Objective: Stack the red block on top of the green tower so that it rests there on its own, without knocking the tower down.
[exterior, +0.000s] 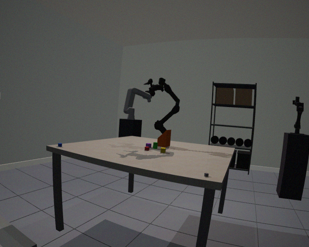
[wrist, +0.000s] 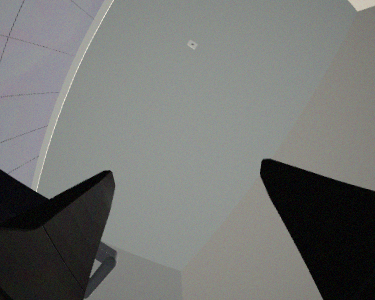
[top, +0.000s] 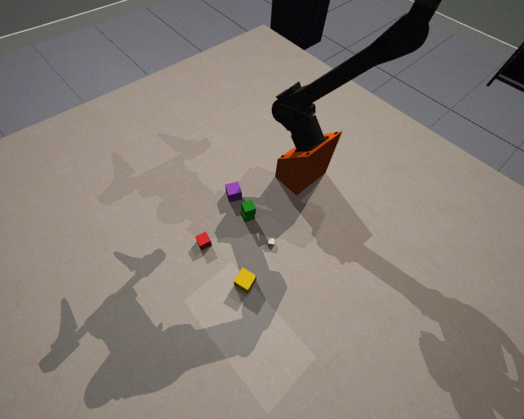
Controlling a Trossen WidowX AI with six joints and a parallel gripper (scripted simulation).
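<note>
My gripper tip is 560 mm above the red block, 440 mm short of it and 310 mm to the right of it. The rest, counted from my gripper tip: yellow block 560 mm below, 450 mm to the left, 430 mm ahead; small white piece 570 mm below, 420 mm to the left, 320 mm ahead; purple block 560 mm below, 300 mm ahead, 250 mm to the left.
</note>
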